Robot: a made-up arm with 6 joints. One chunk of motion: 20 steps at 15 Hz.
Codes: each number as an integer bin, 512 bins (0 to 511) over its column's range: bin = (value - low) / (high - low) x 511, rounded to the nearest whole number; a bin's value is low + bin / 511 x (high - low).
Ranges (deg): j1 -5..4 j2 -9..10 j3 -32..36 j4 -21..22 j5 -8..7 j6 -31..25
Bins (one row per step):
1: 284 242 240 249 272 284
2: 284 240 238 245 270 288
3: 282 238 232 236 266 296
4: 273 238 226 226 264 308
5: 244 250 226 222 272 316
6: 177 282 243 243 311 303
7: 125 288 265 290 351 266
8: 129 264 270 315 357 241
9: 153 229 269 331 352 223
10: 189 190 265 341 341 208
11: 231 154 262 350 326 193
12: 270 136 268 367 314 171
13: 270 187 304 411 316 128
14: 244 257 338 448 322 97
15: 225 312 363 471 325 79
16: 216 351 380 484 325 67
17: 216 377 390 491 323 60
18: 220 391 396 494 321 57
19: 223 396 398 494 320 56
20: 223 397 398 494 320 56
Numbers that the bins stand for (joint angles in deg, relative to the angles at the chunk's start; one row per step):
1: 0.00 0.00 -0.06 -0.05 -0.02 0.12
2: 0.00 -0.08 -0.33 -0.38 -0.07 0.56
3: -0.03 -0.15 -1.13 -1.14 -0.19 1.44
4: -0.19 -0.15 -1.93 -1.98 -0.25 2.75
5: -0.70 0.30 -1.93 -2.32 -0.02 3.63
6: -1.88 1.49 0.34 -0.55 1.13 2.21
7: -2.80 1.71 3.26 3.40 2.30 -1.85
8: -2.73 0.82 3.93 5.51 2.48 -4.59
9: -2.31 -0.49 3.80 6.85 2.33 -6.56
10: -1.67 -1.94 3.26 7.69 2.01 -8.21
11: -0.93 -3.27 2.86 8.45 1.57 -9.85
12: -0.24 -3.94 3.66 9.88 1.22 -12.26
13: -0.24 -2.05 8.45 13.59 1.28 -16.97
14: -0.70 0.56 12.98 16.70 1.45 -20.37
15: -1.04 2.60 16.31 18.63 1.54 -22.34
16: -1.20 4.05 18.57 19.73 1.54 -23.66
17: -1.20 5.02 19.90 20.32 1.48 -24.42
18: -1.13 5.54 20.70 20.57 1.42 -24.75
19: -1.07 5.72 20.96 20.57 1.39 -24.86
20: -1.07 5.76 20.96 20.57 1.39 -24.86

